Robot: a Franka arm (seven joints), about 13 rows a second.
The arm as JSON. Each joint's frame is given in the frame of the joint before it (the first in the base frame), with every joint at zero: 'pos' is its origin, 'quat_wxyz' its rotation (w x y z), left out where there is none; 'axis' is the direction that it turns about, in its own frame. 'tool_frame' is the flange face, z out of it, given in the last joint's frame.
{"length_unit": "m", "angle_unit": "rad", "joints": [
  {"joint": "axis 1", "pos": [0.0, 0.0, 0.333], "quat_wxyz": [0.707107, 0.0, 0.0, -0.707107], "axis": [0.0, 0.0, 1.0]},
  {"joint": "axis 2", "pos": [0.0, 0.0, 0.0], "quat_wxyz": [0.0, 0.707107, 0.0, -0.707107], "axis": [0.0, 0.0, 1.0]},
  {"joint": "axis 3", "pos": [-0.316, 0.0, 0.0], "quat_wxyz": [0.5, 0.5, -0.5, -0.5], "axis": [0.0, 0.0, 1.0]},
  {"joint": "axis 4", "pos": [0.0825, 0.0, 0.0], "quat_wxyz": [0.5, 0.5, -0.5, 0.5], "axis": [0.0, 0.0, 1.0]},
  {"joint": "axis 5", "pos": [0.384, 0.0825, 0.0], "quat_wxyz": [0.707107, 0.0, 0.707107, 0.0], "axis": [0.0, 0.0, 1.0]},
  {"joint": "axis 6", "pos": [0.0, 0.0, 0.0], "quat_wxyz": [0.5, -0.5, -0.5, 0.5], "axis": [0.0, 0.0, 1.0]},
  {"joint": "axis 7", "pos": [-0.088, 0.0, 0.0], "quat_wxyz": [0.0, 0.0, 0.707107, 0.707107], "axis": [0.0, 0.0, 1.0]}
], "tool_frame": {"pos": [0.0, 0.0, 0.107]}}
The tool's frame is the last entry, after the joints.
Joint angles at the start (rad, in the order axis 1, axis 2, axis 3, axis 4, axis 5, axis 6, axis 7):
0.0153 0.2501 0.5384 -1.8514 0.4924 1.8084 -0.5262
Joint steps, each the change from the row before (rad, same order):
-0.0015 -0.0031 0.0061 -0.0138 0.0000 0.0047 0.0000
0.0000 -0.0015 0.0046 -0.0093 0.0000 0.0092 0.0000
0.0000 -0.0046 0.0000 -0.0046 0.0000 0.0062 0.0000
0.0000 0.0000 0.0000 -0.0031 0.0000 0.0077 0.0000
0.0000 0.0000 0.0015 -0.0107 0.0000 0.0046 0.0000
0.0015 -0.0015 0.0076 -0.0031 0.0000 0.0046 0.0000
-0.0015 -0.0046 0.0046 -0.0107 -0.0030 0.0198 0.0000
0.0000 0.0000 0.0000 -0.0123 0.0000 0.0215 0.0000
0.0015 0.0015 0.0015 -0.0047 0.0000 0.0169 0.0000
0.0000 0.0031 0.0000 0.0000 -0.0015 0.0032 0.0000
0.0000 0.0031 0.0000 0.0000 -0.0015 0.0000 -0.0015
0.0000 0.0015 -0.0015 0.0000 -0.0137 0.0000 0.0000
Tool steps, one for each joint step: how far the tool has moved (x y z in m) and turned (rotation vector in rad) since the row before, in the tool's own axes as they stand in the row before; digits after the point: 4 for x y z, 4 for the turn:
-0.0018 -0.0009 0.0054 0.0010 -0.0074 0.0009
-0.0004 -0.0007 0.0038 -0.0019 -0.0009 -0.0004
-0.0005 -0.0005 -0.0002 -0.0051 0.0039 0.0003
0.0001 0.0009 0.0006 -0.0028 0.0041 0.0014
-0.0016 0.0011 0.0045 0.0015 -0.0055 0.0035
0.0011 -0.0041 0.0028 -0.0013 -0.0020 -0.0071
-0.0003 -0.0001 0.0018 -0.0118 0.0081 -0.0006
-0.0007 0.0029 0.0033 -0.0068 0.0083 0.0055
0.0010 0.0006 0.0019 -0.0056 0.0084 0.0001
0.0003 0.0012 0.0009 -0.0005 0.0004 0.0007
0.0000 0.0010 0.0012 0.0011 -0.0023 -0.0008
-0.0007 0.0020 0.0002 -0.0103 -0.0067 -0.0026

